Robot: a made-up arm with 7 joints.
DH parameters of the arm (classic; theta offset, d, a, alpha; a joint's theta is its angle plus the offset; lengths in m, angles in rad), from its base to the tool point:
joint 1: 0 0.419 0 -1.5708
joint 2: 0 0 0 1.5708
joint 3: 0 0.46 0.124 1.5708
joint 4: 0 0 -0.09 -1.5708
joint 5: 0 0.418 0 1.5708
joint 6: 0 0 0.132 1.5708
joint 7: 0 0 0 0
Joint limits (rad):
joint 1: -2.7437..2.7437
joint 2: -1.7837..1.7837
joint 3: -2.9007..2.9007
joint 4: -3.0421..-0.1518
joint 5: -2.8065..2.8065
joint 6: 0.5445..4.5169
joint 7: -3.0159..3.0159
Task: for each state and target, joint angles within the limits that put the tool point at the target. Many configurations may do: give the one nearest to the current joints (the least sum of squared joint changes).
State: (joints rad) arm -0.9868 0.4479 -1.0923 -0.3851 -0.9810 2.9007 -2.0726
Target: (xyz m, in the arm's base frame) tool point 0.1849 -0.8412 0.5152
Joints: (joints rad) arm -1.0467 1.0341 -0.9568 -1.0676 -1.3247 3.3529 -2.0726
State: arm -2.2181 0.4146 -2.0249 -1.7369 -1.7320 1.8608 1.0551
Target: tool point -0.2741 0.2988 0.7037
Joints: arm -1.9822 0.8844 -2.3794 -2.5517 -1.8274 1.9243 1.0551
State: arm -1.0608 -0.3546 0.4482 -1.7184 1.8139 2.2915 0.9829
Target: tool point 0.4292 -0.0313 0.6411
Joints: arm -0.7633 -0.3929 0.7871 -2.5072 1.9886 2.3389 0.9829
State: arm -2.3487 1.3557 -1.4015 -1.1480 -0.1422 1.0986 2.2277
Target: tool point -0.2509 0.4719 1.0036
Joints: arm -2.7437 0.7655 -2.1525 -1.6051 -0.2151 0.9315 2.2277
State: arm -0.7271 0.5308 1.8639 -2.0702 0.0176 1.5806 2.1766
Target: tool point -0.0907 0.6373 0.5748
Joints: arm -0.5208 -0.1596 2.1955 -2.1889 0.0163 1.5899 2.1766
